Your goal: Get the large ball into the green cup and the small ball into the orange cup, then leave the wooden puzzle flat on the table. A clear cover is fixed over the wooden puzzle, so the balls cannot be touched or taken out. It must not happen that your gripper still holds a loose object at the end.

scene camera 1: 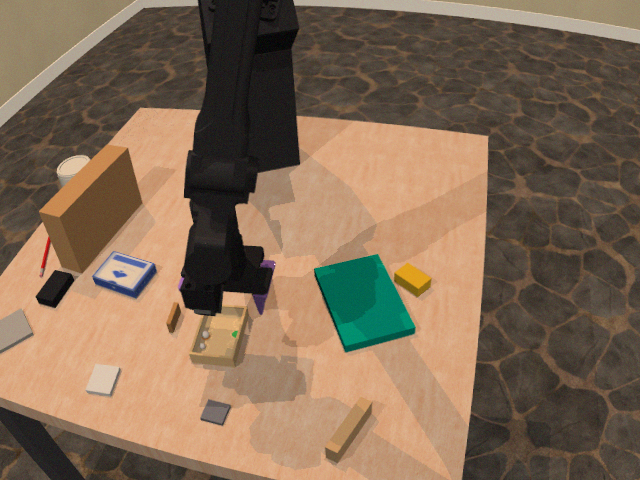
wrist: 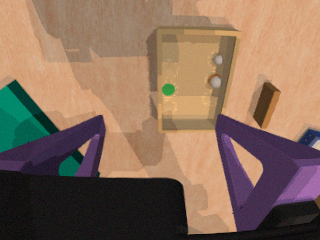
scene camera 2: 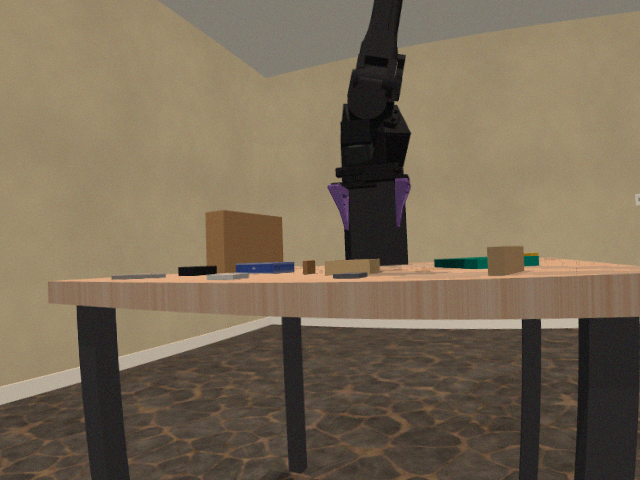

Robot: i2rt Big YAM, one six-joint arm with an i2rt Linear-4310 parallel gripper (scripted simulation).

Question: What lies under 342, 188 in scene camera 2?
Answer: My gripper.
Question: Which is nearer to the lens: the black block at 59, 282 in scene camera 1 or the yellow block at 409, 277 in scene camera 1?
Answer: The yellow block.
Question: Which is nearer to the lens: the tall brown box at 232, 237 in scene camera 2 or the tan bar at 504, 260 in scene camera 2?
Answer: The tan bar.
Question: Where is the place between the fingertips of my gripper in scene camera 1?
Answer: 234, 309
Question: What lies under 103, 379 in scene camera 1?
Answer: A white tile.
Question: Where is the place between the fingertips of my gripper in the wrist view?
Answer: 160, 121
